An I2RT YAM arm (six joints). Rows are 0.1 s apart.
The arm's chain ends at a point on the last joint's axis. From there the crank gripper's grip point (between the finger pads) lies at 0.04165 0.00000 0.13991 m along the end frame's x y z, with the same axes.
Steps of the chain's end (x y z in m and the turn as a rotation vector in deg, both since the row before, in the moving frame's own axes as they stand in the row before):
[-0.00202, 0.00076, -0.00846, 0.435, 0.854, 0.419]
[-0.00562, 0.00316, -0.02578, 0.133, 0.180, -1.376]
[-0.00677, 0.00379, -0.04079, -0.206, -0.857, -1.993]
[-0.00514, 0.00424, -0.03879, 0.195, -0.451, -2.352]
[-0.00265, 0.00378, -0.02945, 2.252, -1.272, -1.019]
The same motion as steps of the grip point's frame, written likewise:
[0.00006, 0.00001, -0.00910, 0.435, 0.854, 0.419]
[-0.00520, 0.00183, -0.02591, 0.133, 0.180, -1.376]
[-0.00888, 0.00288, -0.04018, -0.206, -0.857, -1.993]
[-0.00629, 0.00208, -0.03847, 0.195, -0.451, -2.352]
[-0.00582, -0.00245, -0.02868, 2.252, -1.272, -1.019]

